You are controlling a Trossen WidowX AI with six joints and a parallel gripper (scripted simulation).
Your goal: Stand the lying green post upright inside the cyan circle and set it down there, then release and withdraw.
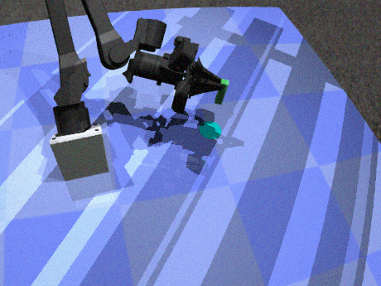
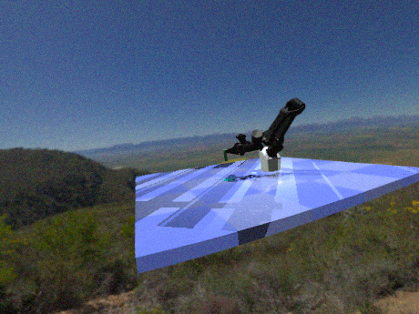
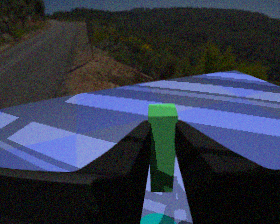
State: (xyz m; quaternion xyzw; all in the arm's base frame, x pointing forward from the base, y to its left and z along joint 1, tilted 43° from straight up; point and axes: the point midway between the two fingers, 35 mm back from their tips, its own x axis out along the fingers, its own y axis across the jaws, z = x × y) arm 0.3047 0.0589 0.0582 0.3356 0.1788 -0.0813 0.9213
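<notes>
The green post is 2 cm below my gripper tip. The rest, counted from my gripper tip: cyan circle (16 cm below).
</notes>
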